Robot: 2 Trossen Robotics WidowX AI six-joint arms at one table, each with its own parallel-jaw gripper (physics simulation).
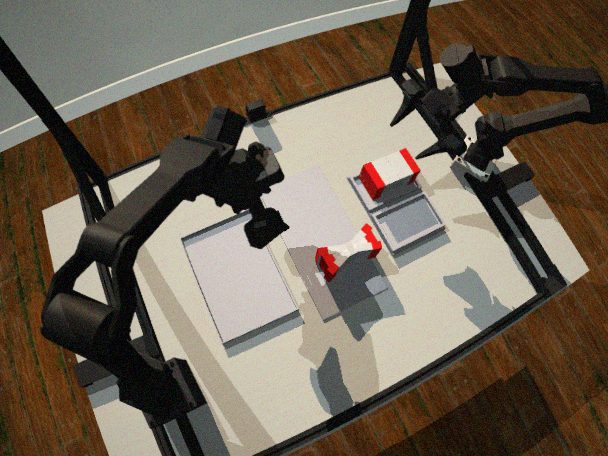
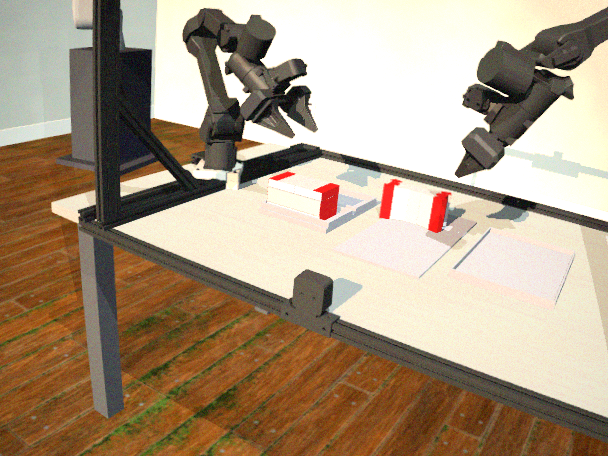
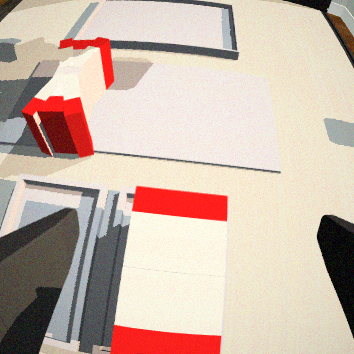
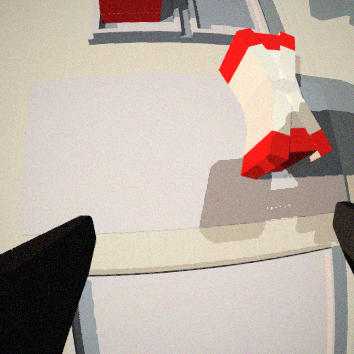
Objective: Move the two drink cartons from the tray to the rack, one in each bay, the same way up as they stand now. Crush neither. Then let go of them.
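Frame: origin at the left arm's base, x left, y up, z ahead, level; centimetres.
Where they show: left gripper, fingertip midpoint: (image 1: 402, 142) (image 2: 305, 134) (image 3: 203, 225); right gripper, fingertip midpoint: (image 1: 278, 209) (image 2: 466, 166) (image 4: 218, 222); left arm's base, origin of the base link: (image 1: 477, 157) (image 2: 219, 166); right arm's base, origin of the base link: (image 1: 161, 393).
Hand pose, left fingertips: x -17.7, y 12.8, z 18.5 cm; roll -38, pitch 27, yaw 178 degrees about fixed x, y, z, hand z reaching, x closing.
Things, the pixels of their centre, and the offset from my left fingertips. "pt": a spot on its surface instead.
- rack, body centre: (image 3: 99, 267) (image 2: 320, 204) (image 1: 396, 202) dx +5.3, dy -15.4, dz +4.5 cm
- tray, body centre: (image 3: 161, 19) (image 2: 517, 263) (image 1: 236, 273) dx -16.0, dy -15.6, dz +39.5 cm
- dark block, surface spot: (image 2: 312, 291) (image 1: 251, 106) pt dx -38.4, dy -12.5, dz +2.6 cm
One carton (image 1: 392, 172) (image 2: 295, 197) (image 3: 172, 270) (image 4: 131, 11), white with red ends and unpinched, sits in one bay of the rack (image 1: 420, 239) (image 2: 350, 215) (image 4: 135, 38); the other bay is empty. The other carton (image 1: 345, 248) (image 2: 412, 206) (image 3: 94, 75) (image 4: 260, 100) is pinched in at its middle and stands on a flat pale panel. The tray (image 1: 240, 290) (image 2: 515, 270) (image 3: 160, 22) (image 4: 210, 310) is empty. My left gripper (image 1: 405, 141) (image 2: 305, 133) (image 3: 203, 225) is open above the rack, apart from its carton. My right gripper (image 4: 218, 222) is open, high near the tray's edge.
The flat pale panel (image 1: 320, 200) (image 2: 400, 245) (image 3: 190, 110) (image 4: 125, 150) lies between the tray and the rack. A dark block (image 1: 256, 110) (image 2: 312, 291) is fixed on the table's frame rail. Dark frame posts (image 2: 106, 115) rise at the table's corners.
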